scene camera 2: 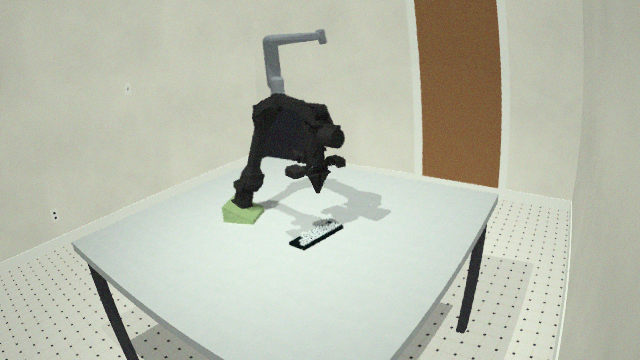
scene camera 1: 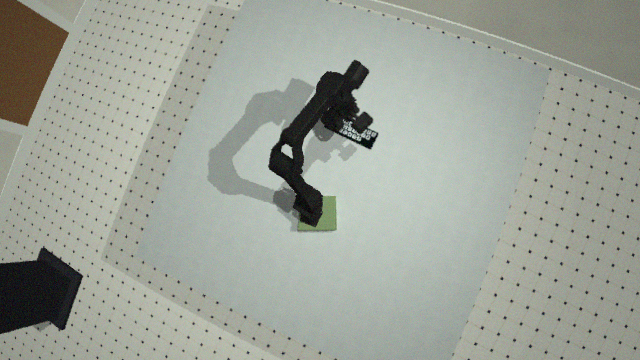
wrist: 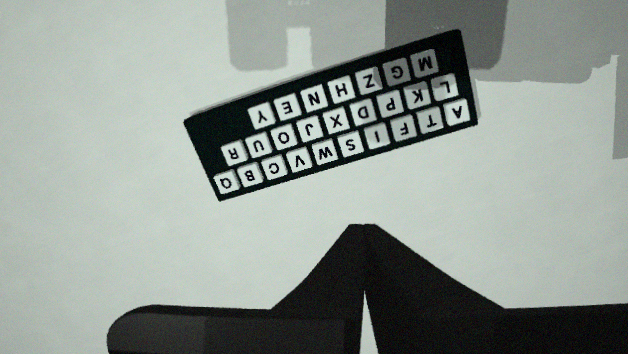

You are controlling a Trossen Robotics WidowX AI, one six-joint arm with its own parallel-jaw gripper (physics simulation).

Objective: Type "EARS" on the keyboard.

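Frame: origin at the arm's base, x right, y back, z down, level; millimetres.
Seen in the pictures: gripper, fingertip midpoint: (scene camera 2: 317, 193) (scene camera 1: 347, 115) (wrist: 361, 237); arm's base at its link origin: (scene camera 2: 241, 203) (scene camera 1: 311, 216).
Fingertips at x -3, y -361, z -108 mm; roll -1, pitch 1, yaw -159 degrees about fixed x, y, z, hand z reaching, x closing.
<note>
Pixels of each thing's top centre, then the offset from my fingertips to it. "*": a spot on its surface instead.
- black keyboard at a spot on its surface: (wrist: 212, 131) (scene camera 2: 295, 240) (scene camera 1: 368, 143) * dz +141, dx +84, dy +34 mm
- E key at its top centre: (wrist: 287, 107) dz +135, dx +28, dy +30 mm
- R key at its top centre: (wrist: 233, 153) dz +135, dx +76, dy +15 mm
- S key at its top centre: (wrist: 350, 144) dz +135, dx -2, dy -10 mm
The black keyboard (scene camera 1: 370, 142) (scene camera 2: 297, 243) (wrist: 212, 131) lies flat on the table, its white letter keys upside down in the wrist view. The E key (wrist: 286, 107) is in the far row, the R key (wrist: 233, 153) at the left end of the middle row. The A key (wrist: 457, 111) is at the right end of the near row, and the S key (wrist: 351, 144) is near that row's middle. My gripper (scene camera 2: 318, 191) (wrist: 361, 237) is shut and empty, its tips raised well above the table and apart from the keyboard. In scene camera 1 the arm hides part of the keyboard.
A green block (scene camera 1: 328, 215) (scene camera 2: 242, 216) sits under the arm's base. A grey arm-like shape (scene camera 2: 271, 60) rises behind my arm. A dark object (scene camera 1: 40, 292) stands off the table at the lower left. Shadows of the arm fall on the table and over the G and M keys.
</note>
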